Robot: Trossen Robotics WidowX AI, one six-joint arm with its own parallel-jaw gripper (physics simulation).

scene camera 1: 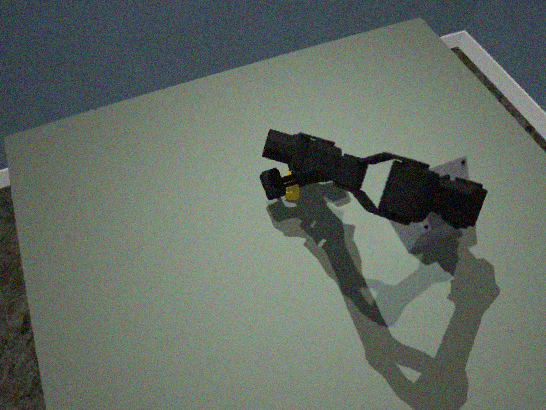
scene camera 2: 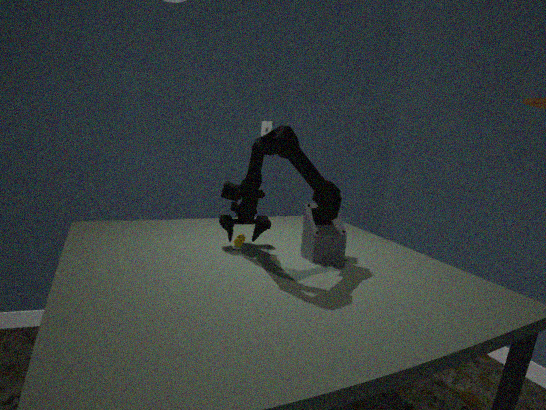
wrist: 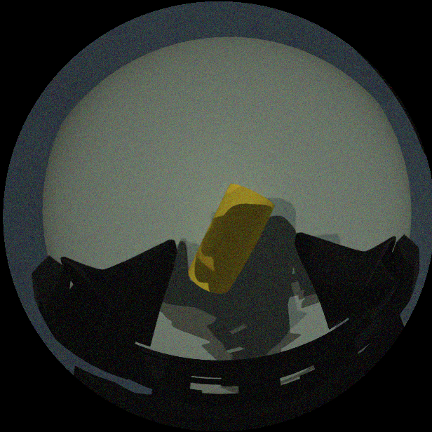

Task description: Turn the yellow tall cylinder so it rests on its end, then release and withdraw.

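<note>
The yellow cylinder lies on its side on the table. In the wrist view its long side runs slantwise, from lower left to upper right, and part of it is in shadow. In the scene camera 1 view the arm hides part of it. My gripper is open, pointing down, with its fingers wide apart on either side of the cylinder. In the wrist view table shows between the cylinder and each finger, and nothing is held.
The pale green table carries the arm's grey base, which stands to the right of the gripper in both scene views. The arm's dark shadows fall across the table and around the cylinder.
</note>
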